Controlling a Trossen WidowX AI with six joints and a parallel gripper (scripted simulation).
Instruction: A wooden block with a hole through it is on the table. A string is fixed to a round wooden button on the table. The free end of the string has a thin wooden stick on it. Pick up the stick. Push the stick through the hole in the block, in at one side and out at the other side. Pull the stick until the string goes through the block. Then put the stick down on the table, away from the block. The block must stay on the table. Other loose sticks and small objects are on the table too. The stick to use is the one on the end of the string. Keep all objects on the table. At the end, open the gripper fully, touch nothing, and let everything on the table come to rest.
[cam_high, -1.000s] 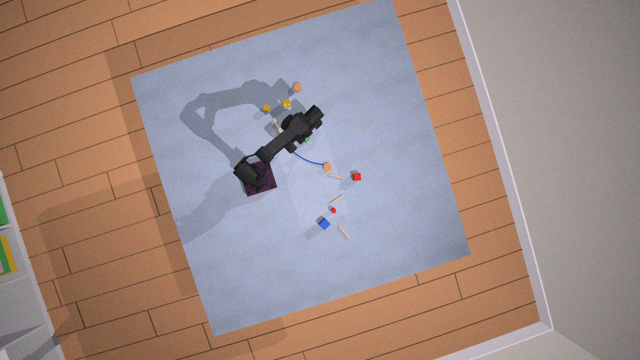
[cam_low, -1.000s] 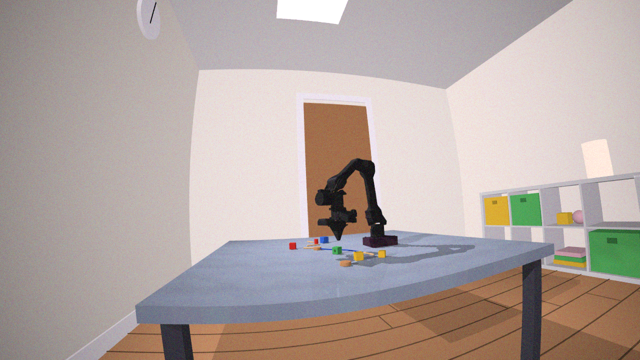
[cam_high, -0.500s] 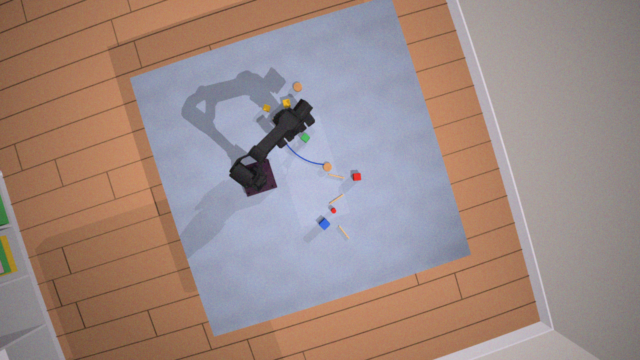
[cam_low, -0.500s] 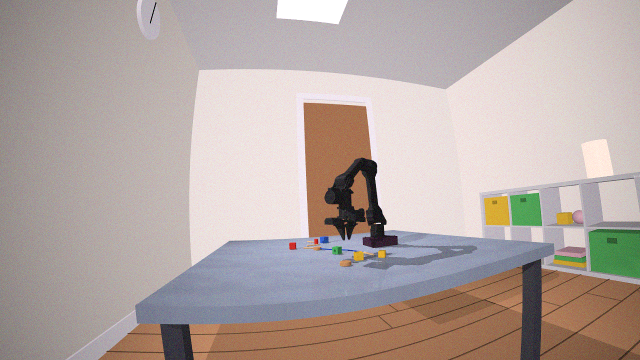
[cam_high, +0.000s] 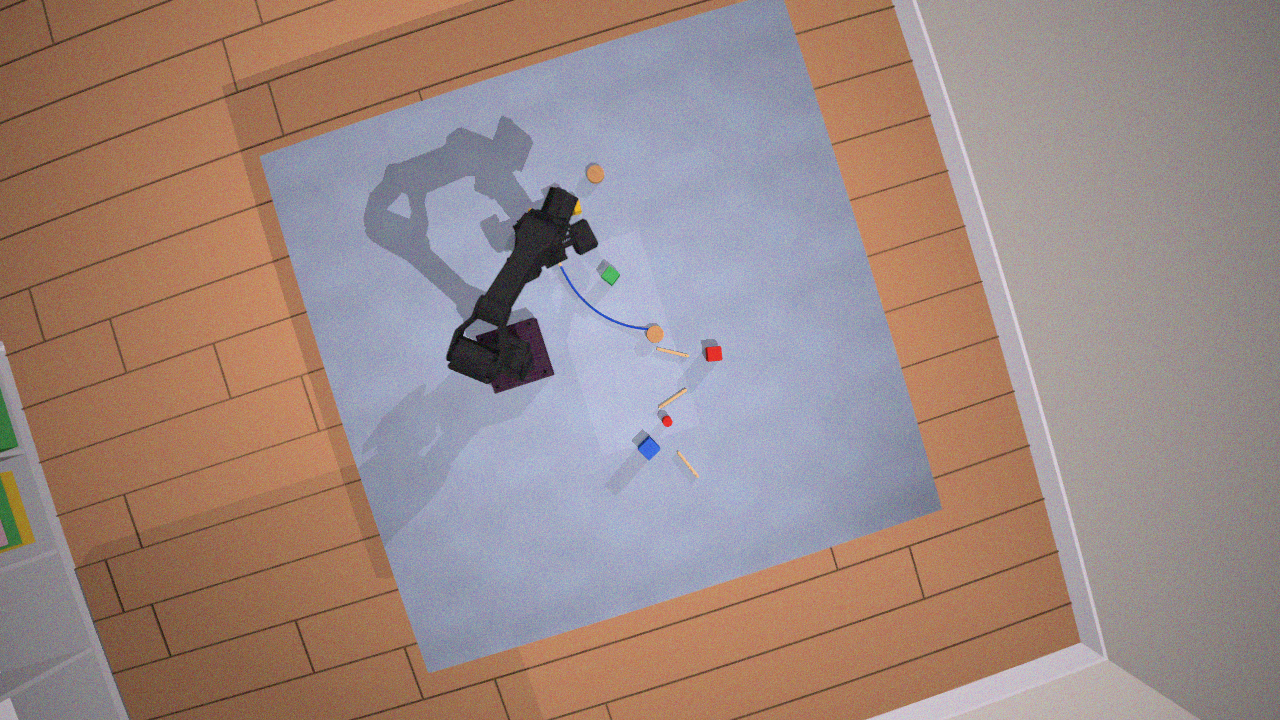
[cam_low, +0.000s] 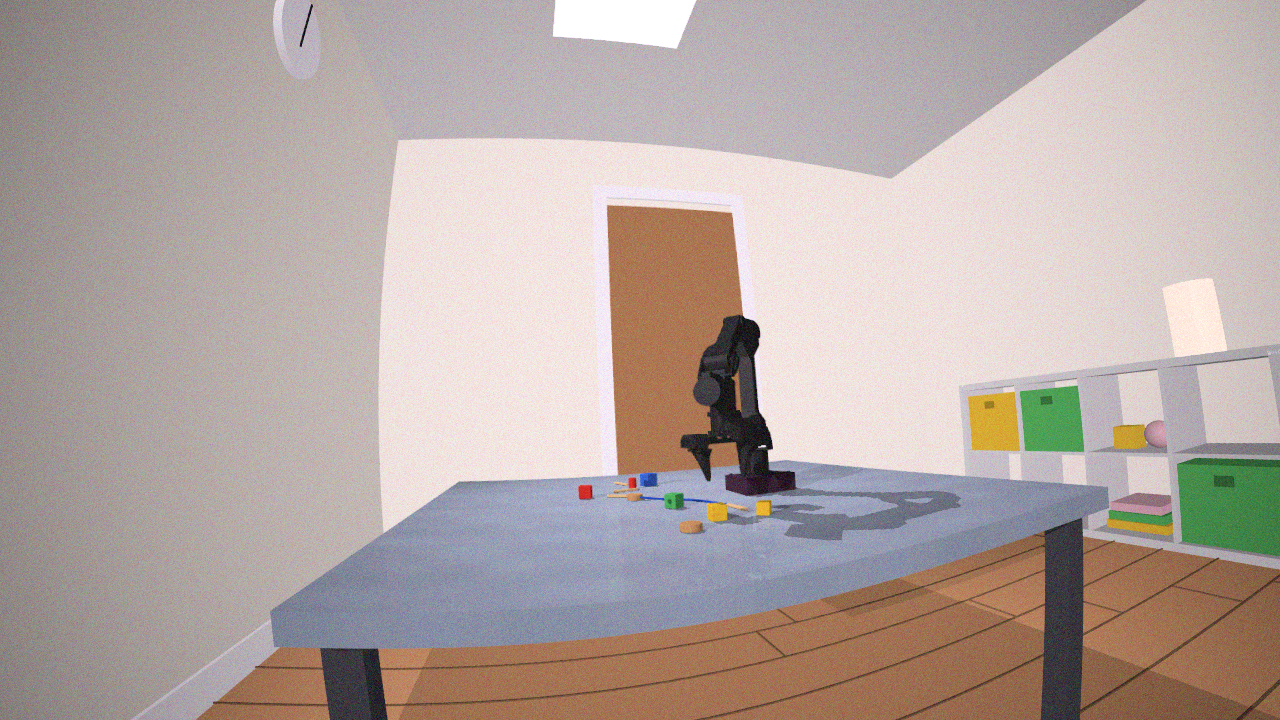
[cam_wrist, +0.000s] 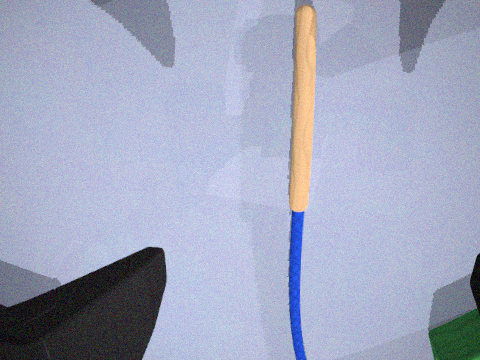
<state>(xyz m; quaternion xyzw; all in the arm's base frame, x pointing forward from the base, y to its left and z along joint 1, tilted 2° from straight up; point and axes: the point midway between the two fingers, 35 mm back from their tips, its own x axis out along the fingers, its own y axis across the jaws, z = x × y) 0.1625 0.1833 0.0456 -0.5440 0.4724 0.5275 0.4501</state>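
The thin wooden stick lies 6 cm below my gripper tip, 2 cm to the left of it and 1 cm behind it. Round my gripper tip: green block: 10 cm ahead, 7 cm to the right, 5 cm below; then red cube: 31 cm to the right, 27 cm ahead, 5 cm below; then round wooden button: 23 cm to the right, 15 cm ahead, 5 cm below.
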